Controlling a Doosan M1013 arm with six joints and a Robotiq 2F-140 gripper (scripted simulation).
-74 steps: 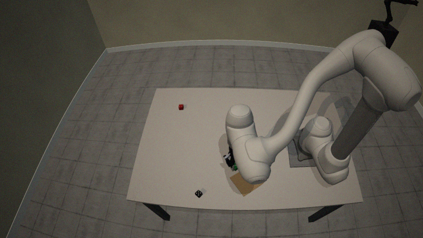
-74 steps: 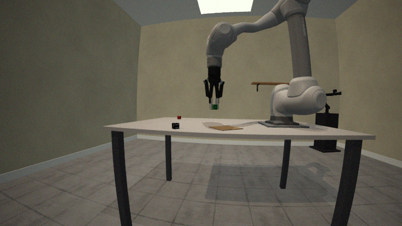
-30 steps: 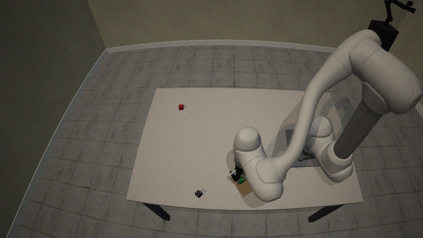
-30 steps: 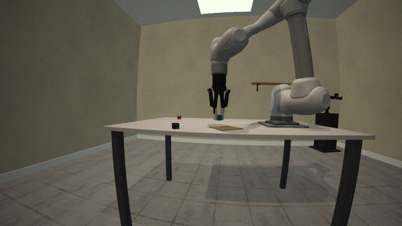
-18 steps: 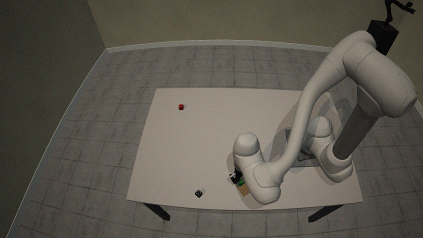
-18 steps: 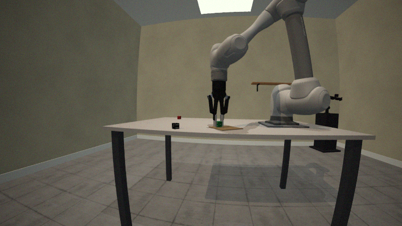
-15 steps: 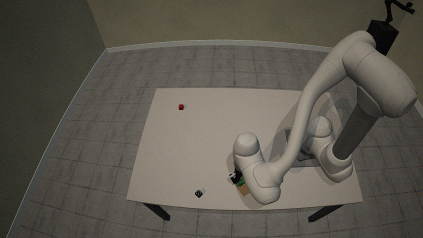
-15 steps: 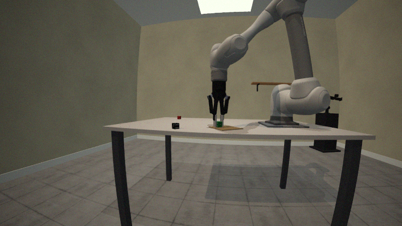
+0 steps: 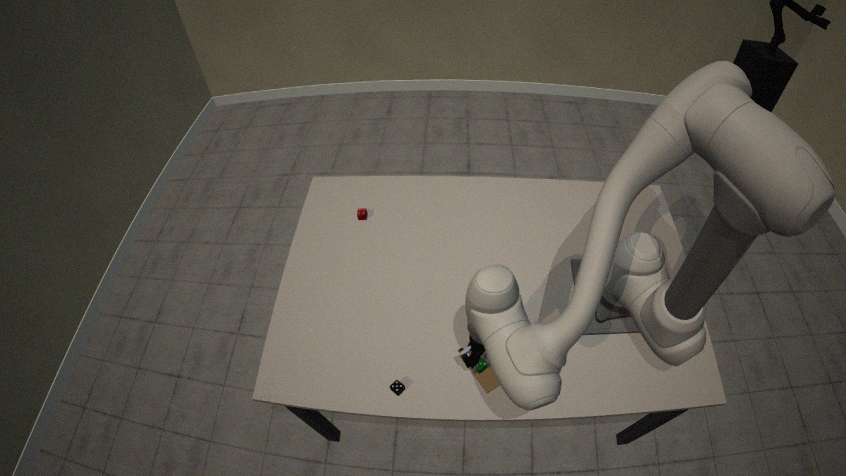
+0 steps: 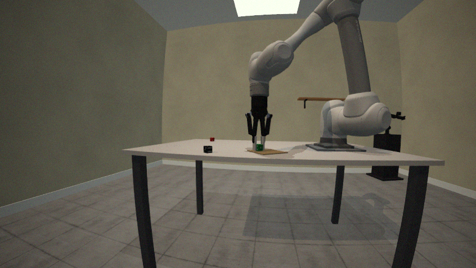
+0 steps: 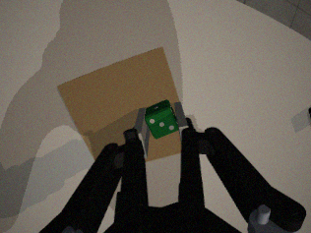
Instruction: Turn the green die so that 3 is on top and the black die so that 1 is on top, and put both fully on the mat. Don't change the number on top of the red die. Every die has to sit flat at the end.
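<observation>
Now: hand 2 cm above the green die. Also, from my hand: red die 34 cm ahead, 59 cm to the right, 3 cm below; black die 23 cm ahead, 5 cm to the left, 3 cm below; tan mat 4 cm behind, 2 cm to the right, 4 cm below.
</observation>
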